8 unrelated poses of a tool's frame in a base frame.
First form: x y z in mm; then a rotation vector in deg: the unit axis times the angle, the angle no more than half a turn.
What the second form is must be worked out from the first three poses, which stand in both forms.
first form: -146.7 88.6 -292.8 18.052 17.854 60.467
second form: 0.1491 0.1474 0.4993 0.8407 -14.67 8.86 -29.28
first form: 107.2 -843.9 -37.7 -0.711 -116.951 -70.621
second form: -0.0048 -0.7954 -0.4803 0.3696 10.72 -84.39 -3.77
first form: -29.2 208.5 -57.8 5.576 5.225 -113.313
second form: 0.0411 0.0385 -0.8347 0.5478 -2.92 20.85 -5.78
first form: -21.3 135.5 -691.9 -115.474 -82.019 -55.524
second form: -0.7367 -0.5233 -0.3542 0.2408 -2.13 13.55 -69.19
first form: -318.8 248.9 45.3 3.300 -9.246 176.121
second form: 0.0187 -0.0524 0.9980 0.0315 -31.88 24.89 4.53
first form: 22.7 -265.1 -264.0 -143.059 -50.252 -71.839
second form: -0.8478 -0.2978 -0.4257 0.1064 2.27 -26.51 -26.40
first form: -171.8 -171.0 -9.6 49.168 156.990 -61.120
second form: 0.2799 0.8939 -0.3480 0.0393 -17.18 -17.10 -0.96
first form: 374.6 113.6 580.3 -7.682 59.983 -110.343
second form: -0.0544 0.4244 -0.7808 0.4553 37.46 11.36 58.03
